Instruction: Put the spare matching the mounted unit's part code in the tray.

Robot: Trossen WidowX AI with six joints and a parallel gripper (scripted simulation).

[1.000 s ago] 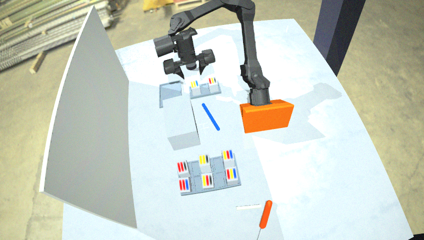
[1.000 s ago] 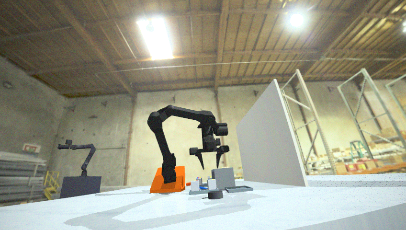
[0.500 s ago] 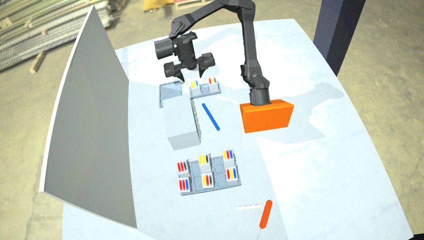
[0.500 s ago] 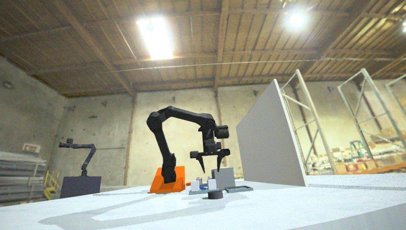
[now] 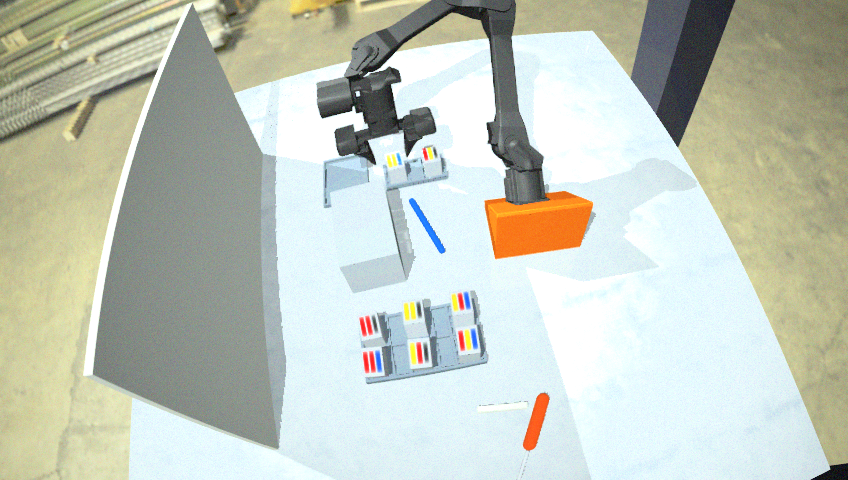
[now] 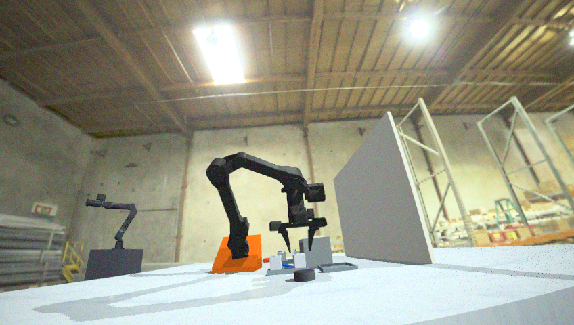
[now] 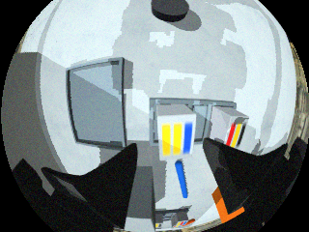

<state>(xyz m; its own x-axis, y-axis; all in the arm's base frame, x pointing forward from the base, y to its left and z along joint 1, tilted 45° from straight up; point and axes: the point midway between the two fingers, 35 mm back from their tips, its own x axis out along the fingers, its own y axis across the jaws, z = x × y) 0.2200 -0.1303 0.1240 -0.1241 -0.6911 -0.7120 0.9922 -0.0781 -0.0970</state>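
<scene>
Right now the spare is 10 mm behind my gripper tip and 20 mm below it. From my gripper tip the other things lie so: blue stick: 40 mm behind, 140 mm to the left, 50 mm below; dark flat tray: 100 mm ahead, 30 mm to the right, 50 mm below; rack: 40 mm behind, 50 mm below.
</scene>
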